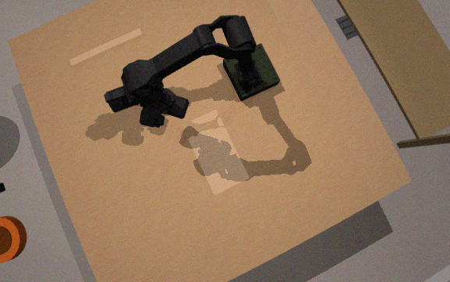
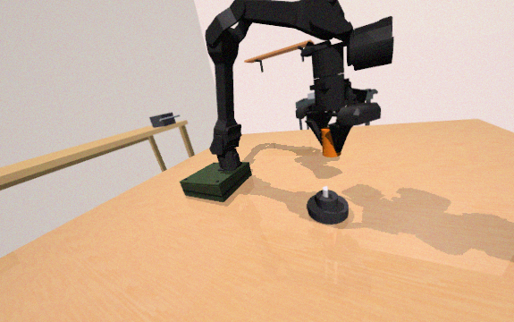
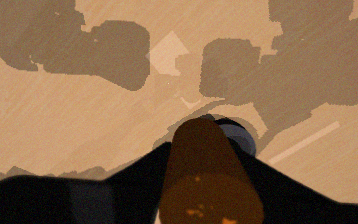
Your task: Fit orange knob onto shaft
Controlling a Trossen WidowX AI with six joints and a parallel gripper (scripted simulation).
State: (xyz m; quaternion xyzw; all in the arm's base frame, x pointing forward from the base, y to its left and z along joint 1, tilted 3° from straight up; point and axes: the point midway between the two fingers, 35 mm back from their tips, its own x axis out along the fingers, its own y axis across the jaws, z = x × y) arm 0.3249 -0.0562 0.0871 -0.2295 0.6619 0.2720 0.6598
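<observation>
Now: the black round pedestal 10 mm behind my gripper tip, 70 mm to the right of it and 90 mm below it. Round my gripper tip: orange knob (30 mm above).
</observation>
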